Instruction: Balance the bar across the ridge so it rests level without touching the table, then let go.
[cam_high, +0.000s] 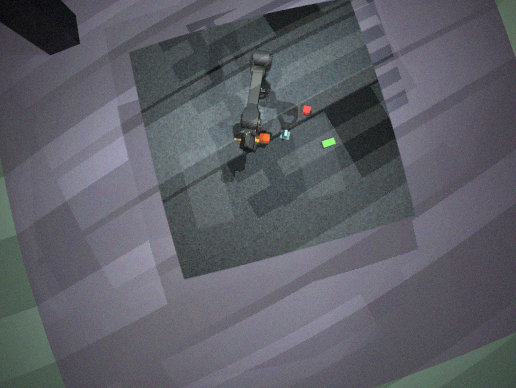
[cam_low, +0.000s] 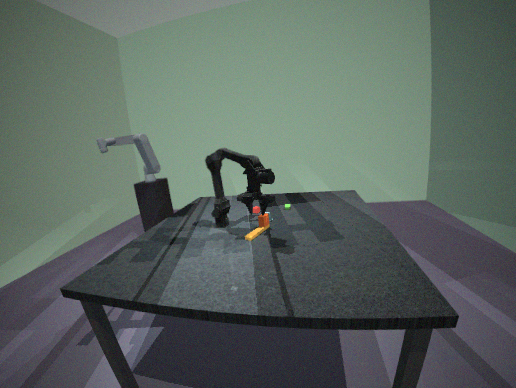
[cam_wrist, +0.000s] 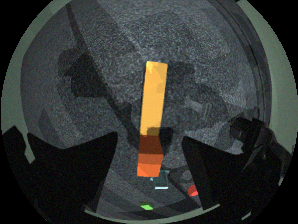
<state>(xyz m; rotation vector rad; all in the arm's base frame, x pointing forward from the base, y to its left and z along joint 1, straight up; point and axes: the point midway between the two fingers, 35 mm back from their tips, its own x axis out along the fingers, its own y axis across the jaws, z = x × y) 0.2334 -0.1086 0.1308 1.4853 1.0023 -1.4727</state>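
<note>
The ridge is 17 cm to the left of my gripper tip, 5 cm below it and 2 cm ahead of it. The rest, counted from my gripper tip: green block 38 cm to the left, 12 cm ahead, 9 cm below; red cube 31 cm to the left, 8 cm below, 8 cm behind.
</note>
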